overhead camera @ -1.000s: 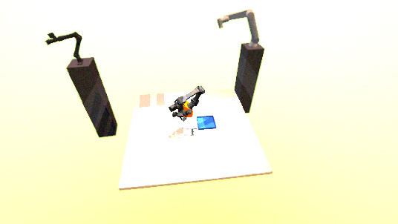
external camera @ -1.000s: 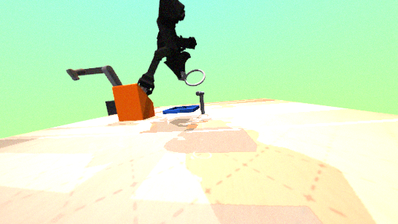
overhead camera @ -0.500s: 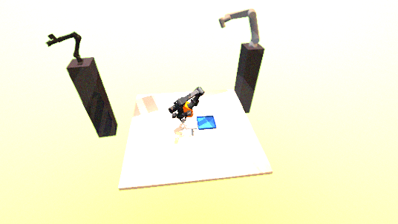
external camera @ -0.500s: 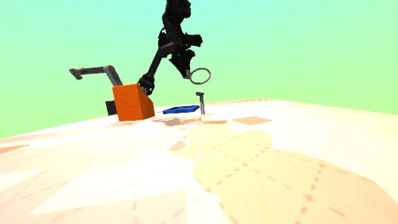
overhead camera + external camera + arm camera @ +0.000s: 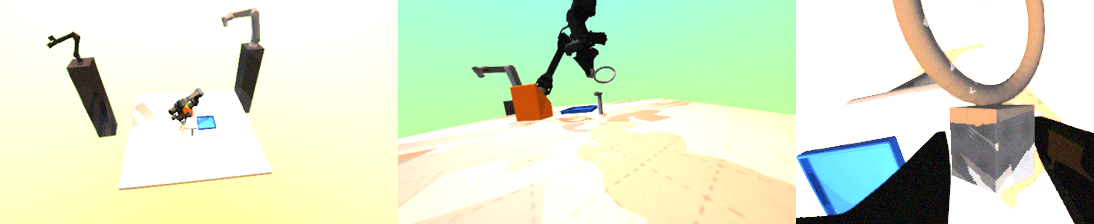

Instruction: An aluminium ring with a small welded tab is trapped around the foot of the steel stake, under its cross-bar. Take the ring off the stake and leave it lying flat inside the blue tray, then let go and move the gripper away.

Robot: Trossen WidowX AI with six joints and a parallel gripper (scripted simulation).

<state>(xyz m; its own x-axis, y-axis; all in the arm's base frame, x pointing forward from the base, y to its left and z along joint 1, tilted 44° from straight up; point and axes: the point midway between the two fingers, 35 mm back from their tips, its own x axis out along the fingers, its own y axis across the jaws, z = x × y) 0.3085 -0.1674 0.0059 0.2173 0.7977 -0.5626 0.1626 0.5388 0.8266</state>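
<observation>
Right now my gripper tip is 26 cm to the right of the blue tray, 16 cm above it and 13 cm past it. Round my gripper tip: aluminium ring 4 cm ahead, 1 cm to the right.
</observation>
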